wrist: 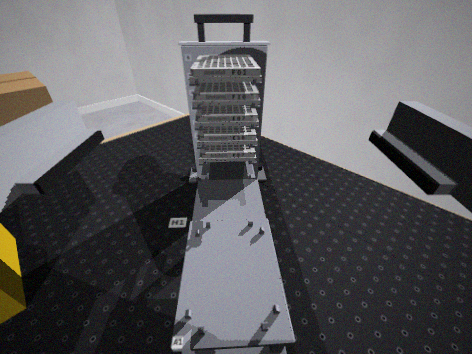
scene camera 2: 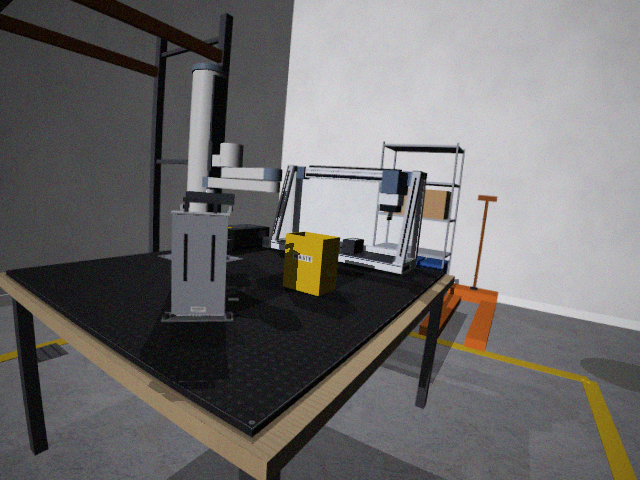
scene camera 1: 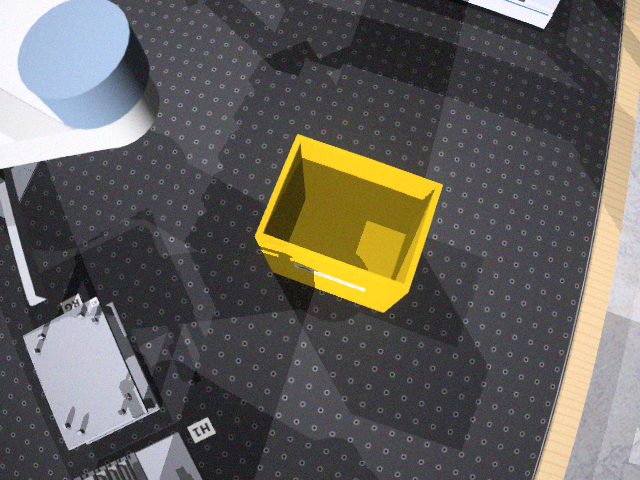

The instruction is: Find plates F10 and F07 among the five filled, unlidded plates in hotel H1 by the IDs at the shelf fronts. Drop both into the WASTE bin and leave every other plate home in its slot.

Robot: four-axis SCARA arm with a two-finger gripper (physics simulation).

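Places are measured from the arm's base along level axes (x right, y ahead, z up), in millimetres.
Where they show: gripper, fingertip midpoint: (wrist: 236, 119) (scene camera 2: 206, 208).
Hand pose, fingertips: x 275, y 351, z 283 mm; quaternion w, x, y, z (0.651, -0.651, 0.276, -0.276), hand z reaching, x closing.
Observation:
Things, the pixels of their centre, and the offset from my fingertips. "spot": a spot on its surface instead.
- Hotel H1 at the middle of its body: (wrist: 226, 121) (scene camera 2: 200, 255) dz -110, dx +181, dy +199 mm
- top plate at the middle of its body: (wrist: 225, 66) dz -12, dx +153, dy +171 mm
- second plate at the middle of its body: (wrist: 225, 87) dz -40, dx +153, dy +171 mm
- third plate at the middle of its body: (wrist: 226, 105) dz -68, dx +153, dy +171 mm
- fourth plate at the middle of its body: (wrist: 226, 122) dz -96, dx +153, dy +171 mm
- bottom plate at the middle of its body: (wrist: 227, 138) dz -124, dx +153, dy +171 mm
- yellow WASTE bin at the middle of its body: (scene camera 1: 346, 234) (scene camera 2: 311, 262) dz -170, dx -249, dy +296 mm
- H1 label at a spot on its surface: (scene camera 1: 201, 429) (wrist: 177, 222) spot: dz -270, dx +43, dy +196 mm
- hotel's dark handle at a spot on its surface: (wrist: 223, 19) spot: dz +44, dx +203, dy +225 mm
Hotel H1 (wrist: 186, 75) (scene camera 2: 199, 258) stands upright ahead in the wrist view, with five unlidded plates stacked in its slots. The top plate (wrist: 215, 72) seems to read F01 and the second plate (wrist: 225, 96) F10. The third plate (wrist: 225, 119) looks like F07, but blurred. The fourth plate (wrist: 225, 137) and bottom plate (wrist: 225, 155) are too blurred to read. My gripper (wrist: 236, 119) (scene camera 2: 209, 199) is open and empty, its fingers wide to either side of the stack in the wrist view. The yellow WASTE bin (scene camera 1: 351, 293) (scene camera 2: 309, 273) (wrist: 7, 255) shows no plate inside in scene camera 1.
A grey pinned stand (scene camera 1: 82, 377) (wrist: 232, 280) lies in front of the hotel. The H1 label (scene camera 1: 201, 429) (wrist: 177, 222) is on the mat beside it. The hotel's dark handle (wrist: 223, 19) rises above its back panel. A gantry frame (scene camera 2: 351, 173) stands behind the bin.

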